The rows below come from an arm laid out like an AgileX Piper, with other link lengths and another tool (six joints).
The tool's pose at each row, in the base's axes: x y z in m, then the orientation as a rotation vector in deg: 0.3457, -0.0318, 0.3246, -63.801, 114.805, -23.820; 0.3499, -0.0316, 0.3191, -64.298, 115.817, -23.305; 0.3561, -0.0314, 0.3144, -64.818, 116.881, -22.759; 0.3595, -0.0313, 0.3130, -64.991, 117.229, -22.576; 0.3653, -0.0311, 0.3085, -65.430, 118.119, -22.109; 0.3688, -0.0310, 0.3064, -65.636, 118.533, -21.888; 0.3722, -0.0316, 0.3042, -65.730, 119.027, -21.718; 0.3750, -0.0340, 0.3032, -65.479, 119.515, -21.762; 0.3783, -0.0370, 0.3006, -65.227, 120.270, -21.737; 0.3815, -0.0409, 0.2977, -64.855, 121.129, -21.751; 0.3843, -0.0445, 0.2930, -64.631, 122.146, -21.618; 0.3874, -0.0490, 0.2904, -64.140, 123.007, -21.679
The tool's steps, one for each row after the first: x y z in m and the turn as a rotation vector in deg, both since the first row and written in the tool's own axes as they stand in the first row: 0.0012, 0.0011, 0.0067, -0.940, 0.676, 0.075; 0.0014, 0.0005, 0.0145, -1.927, 1.389, 0.155; 0.0010, -0.0005, 0.0180, -2.253, 1.621, 0.180; 0.0012, -0.0009, 0.0253, -3.084, 2.217, 0.244; 0.0011, -0.0016, 0.0294, -3.473, 2.495, 0.273; 0.0016, -0.0025, 0.0333, -3.813, 2.843, 0.380; 0.0032, -0.0048, 0.0359, -3.872, 3.225, 0.646; 0.0059, -0.0068, 0.0398, -4.079, 3.798, 0.996; 0.0096, -0.0090, 0.0438, -4.254, 4.457, 1.435; 0.0140, -0.0098, 0.0486, -4.644, 5.207, 1.853; 0.0180, -0.0125, 0.0522, -4.742, 5.873, 2.351
